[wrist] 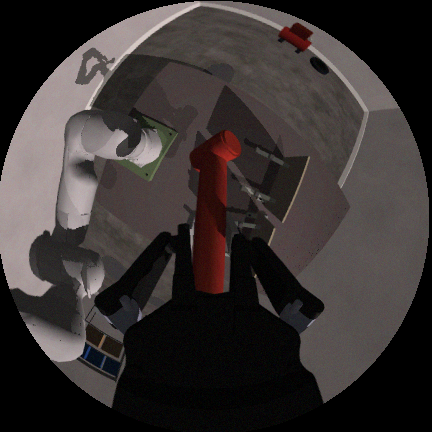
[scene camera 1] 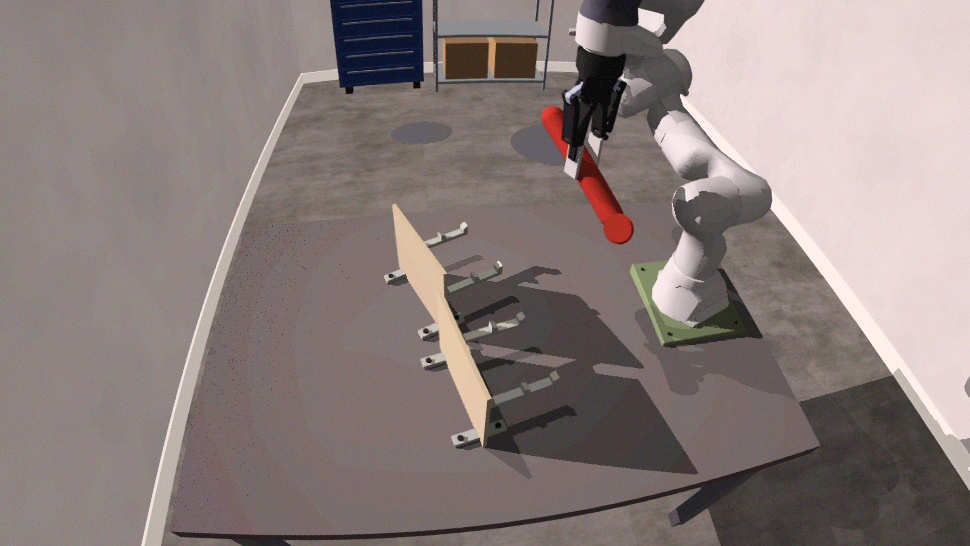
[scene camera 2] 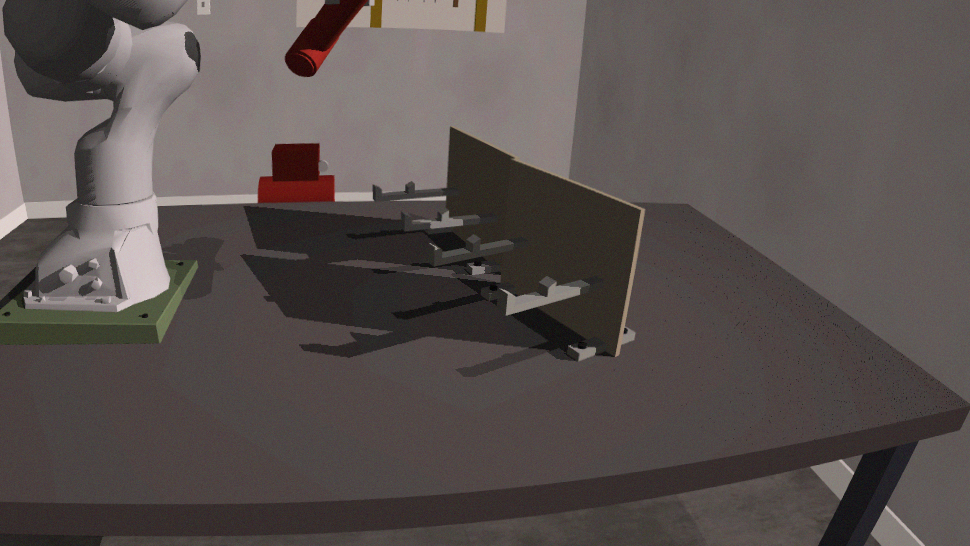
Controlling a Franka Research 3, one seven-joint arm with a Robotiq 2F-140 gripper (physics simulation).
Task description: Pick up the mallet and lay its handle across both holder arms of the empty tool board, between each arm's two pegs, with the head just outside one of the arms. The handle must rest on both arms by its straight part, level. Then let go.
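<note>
The red mallet (scene camera 1: 600, 191) (scene camera 2: 319, 40) (wrist: 210, 220) hangs in the air, well above and to the robot side of the boards. My gripper (scene camera 1: 583, 159) (wrist: 209, 220) is shut on its handle. The head (scene camera 1: 617, 228) (wrist: 220, 146) points toward scene camera 1. In scene view 2 the mallet slants and is cut off at the top. The farther tool board (scene camera 1: 417, 261) (scene camera 2: 576, 237) has two pegged arms (scene camera 1: 444, 237) (scene camera 2: 468, 253). The nearer tool board (scene camera 1: 464, 366) (scene camera 2: 475, 162) (wrist: 295, 187) also has two arms (scene camera 1: 526, 390) (scene camera 2: 420, 194). No tool shows on either board.
The boards stand nearly end to end on the table (scene camera 1: 352, 420) (scene camera 2: 271, 420). The green robot base plate (scene camera 1: 705, 332) (scene camera 2: 81, 330) (wrist: 157, 162) is on the arms' side of the boards. A blue cabinet (scene camera 1: 377, 47) and a shelf unit (scene camera 1: 492, 28) stand beyond the table.
</note>
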